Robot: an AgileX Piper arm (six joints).
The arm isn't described. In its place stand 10 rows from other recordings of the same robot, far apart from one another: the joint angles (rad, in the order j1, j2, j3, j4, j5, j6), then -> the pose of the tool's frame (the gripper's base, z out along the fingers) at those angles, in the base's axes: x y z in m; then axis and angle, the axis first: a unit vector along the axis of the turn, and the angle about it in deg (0 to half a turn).
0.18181 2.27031 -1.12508 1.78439 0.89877 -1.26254 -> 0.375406, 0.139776, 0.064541, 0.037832, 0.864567, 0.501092, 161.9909
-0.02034 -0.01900 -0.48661 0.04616 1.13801 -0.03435 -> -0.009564, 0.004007, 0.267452, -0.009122, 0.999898, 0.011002, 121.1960
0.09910 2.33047 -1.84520 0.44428 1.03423 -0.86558 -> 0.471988, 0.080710, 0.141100, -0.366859, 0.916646, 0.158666, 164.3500
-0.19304 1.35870 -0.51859 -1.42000 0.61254 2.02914 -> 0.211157, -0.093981, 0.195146, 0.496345, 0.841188, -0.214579, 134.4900
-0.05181 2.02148 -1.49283 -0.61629 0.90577 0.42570 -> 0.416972, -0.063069, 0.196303, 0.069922, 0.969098, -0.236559, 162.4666
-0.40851 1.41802 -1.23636 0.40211 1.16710 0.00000 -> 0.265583, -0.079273, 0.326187, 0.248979, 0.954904, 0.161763, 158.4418
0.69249 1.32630 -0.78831 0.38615 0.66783 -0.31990 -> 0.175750, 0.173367, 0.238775, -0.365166, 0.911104, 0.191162, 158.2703
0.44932 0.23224 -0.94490 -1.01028 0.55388 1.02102 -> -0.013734, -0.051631, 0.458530, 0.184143, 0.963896, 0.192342, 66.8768
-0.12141 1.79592 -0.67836 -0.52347 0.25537 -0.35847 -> 0.273349, -0.044927, 0.100209, -0.352050, 0.926799, -0.130787, 167.4320
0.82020 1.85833 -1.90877 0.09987 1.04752 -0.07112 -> 0.279554, 0.311245, 0.367590, -0.415669, 0.893261, 0.171186, 147.0395
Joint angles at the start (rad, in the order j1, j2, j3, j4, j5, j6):
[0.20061 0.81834 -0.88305 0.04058 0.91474 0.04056]
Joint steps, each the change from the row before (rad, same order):
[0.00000 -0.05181 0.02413 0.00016 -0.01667 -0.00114]
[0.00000 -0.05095 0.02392 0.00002 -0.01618 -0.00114]
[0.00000 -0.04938 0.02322 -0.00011 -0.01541 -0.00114]
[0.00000 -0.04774 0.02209 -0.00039 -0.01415 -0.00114]
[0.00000 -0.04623 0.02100 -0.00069 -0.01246 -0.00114]
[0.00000 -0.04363 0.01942 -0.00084 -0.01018 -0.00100]
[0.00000 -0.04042 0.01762 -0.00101 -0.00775 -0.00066]
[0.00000 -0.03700 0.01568 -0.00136 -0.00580 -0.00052]
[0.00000 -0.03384 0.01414 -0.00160 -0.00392 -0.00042]
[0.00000 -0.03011 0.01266 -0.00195 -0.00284 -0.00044]
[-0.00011 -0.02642 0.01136 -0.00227 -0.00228 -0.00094]
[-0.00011 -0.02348 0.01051 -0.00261 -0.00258 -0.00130]
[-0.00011 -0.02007 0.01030 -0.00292 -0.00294 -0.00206]
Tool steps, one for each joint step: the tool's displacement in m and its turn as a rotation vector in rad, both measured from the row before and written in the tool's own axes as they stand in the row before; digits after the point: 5 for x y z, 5 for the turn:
[0.00686 -0.00020 -0.00844 -0.00259 -0.04426 -0.00193]
[0.00673 -0.00021 -0.00810 -0.00239 -0.04313 -0.00198]
[0.00647 -0.00022 -0.00768 -0.00216 -0.04150 -0.00203]
[0.00617 -0.00023 -0.00735 -0.00184 -0.03974 -0.00218]
[0.00594 -0.00023 -0.00704 -0.00149 -0.03764 -0.00235]
[0.00560 -0.00023 -0.00659 -0.00119 -0.03435 -0.00227]
[0.00521 -0.00023 -0.00605 -0.00087 -0.03052 -0.00199]
[0.00475 -0.00023 -0.00551 -0.00044 -0.02711 -0.00203]
[0.00441 -0.00024 -0.00497 -0.00008 -0.02362 -0.00203]
[0.00399 -0.00025 -0.00432 0.00036 -0.02030 -0.00221]
[0.00357 -0.00027 -0.00367 0.00087 -0.01737 -0.00281]
[0.00322 -0.00028 -0.00312 0.00125 -0.01559 -0.00334]
[0.00300 -0.00030 -0.00236 0.00166 -0.01276 -0.00423]

